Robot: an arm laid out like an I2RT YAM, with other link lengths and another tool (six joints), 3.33 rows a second.
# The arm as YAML. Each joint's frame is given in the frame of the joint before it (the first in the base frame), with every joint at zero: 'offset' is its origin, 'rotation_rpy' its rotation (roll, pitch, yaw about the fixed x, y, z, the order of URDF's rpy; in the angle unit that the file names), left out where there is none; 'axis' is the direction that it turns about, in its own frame. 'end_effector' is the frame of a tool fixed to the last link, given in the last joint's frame.
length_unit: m
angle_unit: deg
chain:
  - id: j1
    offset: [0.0, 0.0, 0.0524]
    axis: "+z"
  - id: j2
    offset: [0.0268, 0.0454, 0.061]
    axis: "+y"
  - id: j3
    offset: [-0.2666, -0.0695, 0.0]
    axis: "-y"
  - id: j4
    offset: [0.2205, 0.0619, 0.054]
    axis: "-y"
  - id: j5
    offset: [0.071, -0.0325, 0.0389]
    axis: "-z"
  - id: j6
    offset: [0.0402, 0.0, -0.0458]
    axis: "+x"
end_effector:
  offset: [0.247, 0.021, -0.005]
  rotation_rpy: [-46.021, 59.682, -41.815]
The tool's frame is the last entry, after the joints.
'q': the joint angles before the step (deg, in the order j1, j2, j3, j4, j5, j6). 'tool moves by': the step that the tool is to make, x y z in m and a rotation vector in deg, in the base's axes. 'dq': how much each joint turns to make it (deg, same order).
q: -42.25 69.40 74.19 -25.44 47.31 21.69
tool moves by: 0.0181 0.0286 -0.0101 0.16 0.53 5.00
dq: 4.69 -4.79 -4.84 -0.12 -0.21 -0.46
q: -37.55 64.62 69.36 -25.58 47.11 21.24
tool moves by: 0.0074 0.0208 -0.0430 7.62 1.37 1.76
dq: 2.03 1.14 1.93 -11.50 -2.10 7.03
